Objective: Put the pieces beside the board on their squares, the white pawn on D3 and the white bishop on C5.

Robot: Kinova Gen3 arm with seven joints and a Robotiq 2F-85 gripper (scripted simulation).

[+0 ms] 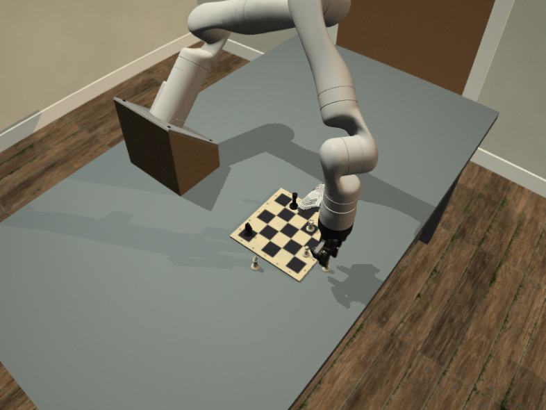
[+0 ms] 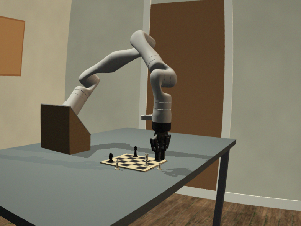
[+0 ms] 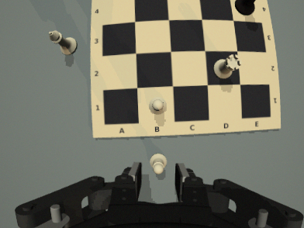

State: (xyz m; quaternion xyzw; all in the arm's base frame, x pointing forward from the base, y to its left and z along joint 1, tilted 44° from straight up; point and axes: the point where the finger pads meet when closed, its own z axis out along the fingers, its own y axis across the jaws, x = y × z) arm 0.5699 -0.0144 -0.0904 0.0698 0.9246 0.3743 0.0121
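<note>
My hand is 14 cm past the small chessboard, 5 cm to the right of it and 5 cm above it. From my hand the other things lie so: black knight: 22 cm behind, 2 cm to the right, 4 cm below.
</note>
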